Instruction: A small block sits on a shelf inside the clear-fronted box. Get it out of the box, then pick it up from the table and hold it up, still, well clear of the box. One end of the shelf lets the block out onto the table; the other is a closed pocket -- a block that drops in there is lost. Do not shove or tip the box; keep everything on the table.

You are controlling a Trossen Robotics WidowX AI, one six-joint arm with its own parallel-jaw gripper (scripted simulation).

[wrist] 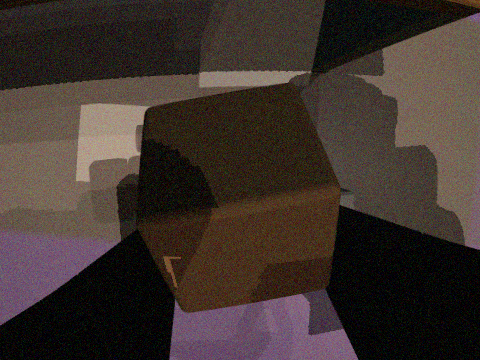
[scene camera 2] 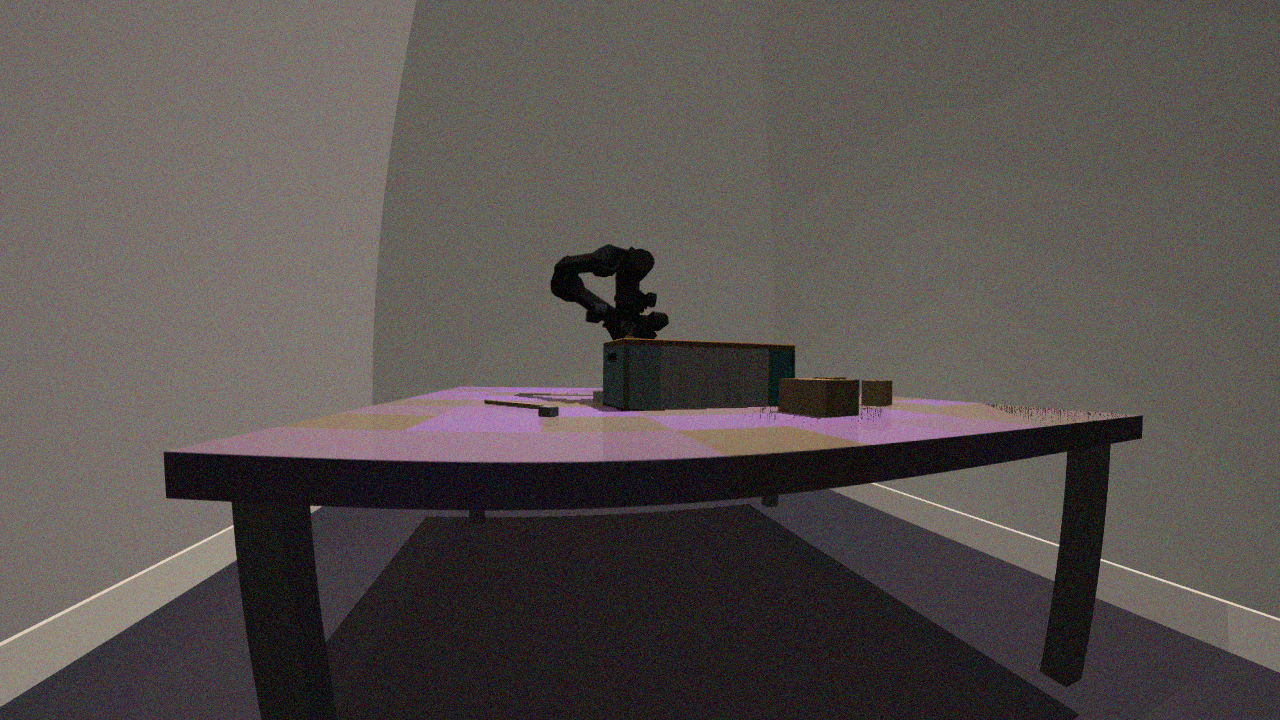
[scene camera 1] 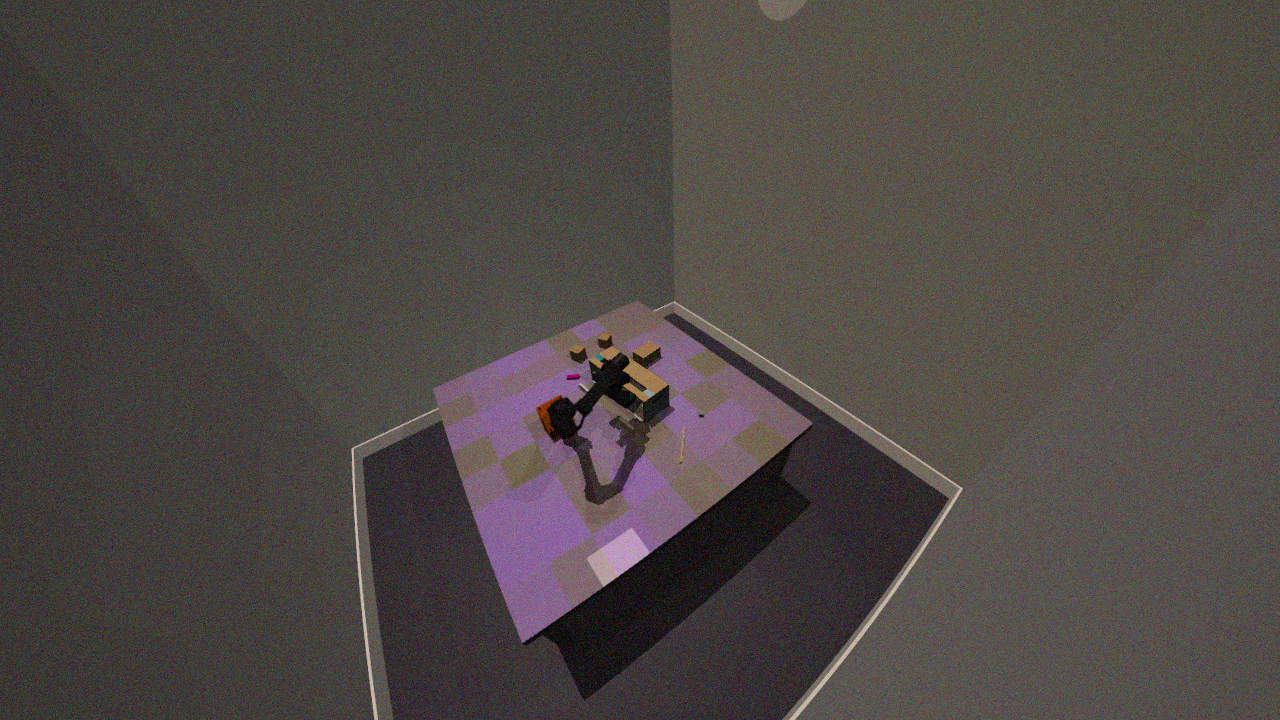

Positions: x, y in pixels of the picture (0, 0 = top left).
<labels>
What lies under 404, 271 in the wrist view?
My gripper.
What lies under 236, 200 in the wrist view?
A brown block.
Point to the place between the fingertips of my gripper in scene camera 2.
627, 352
</labels>
